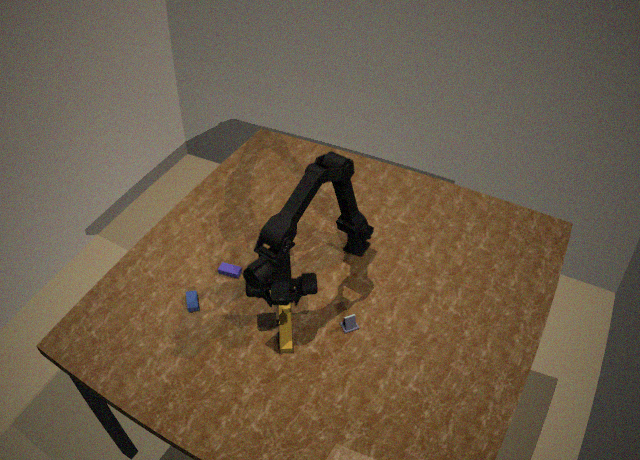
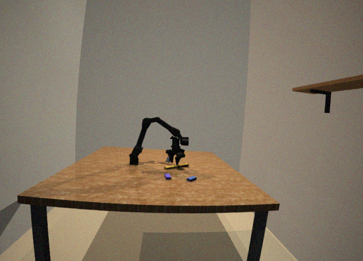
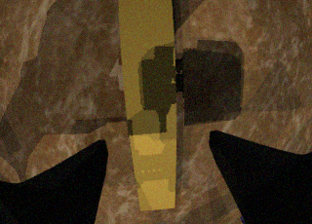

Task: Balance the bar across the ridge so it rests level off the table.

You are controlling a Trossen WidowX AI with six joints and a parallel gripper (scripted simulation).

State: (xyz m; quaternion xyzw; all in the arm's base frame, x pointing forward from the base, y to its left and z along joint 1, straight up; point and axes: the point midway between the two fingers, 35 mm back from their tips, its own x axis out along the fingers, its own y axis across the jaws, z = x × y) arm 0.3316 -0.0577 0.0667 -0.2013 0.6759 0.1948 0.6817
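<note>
Right now my gripper tip is 20 mm to the right of the yellow bar, 20 mm short of it and 20 mm above it. Also, from my gripper tip: blue block (250 mm to the right, 100 mm ahead, 20 mm below); purple block (230 mm to the right, 60 mm behind, 20 mm below).
</note>
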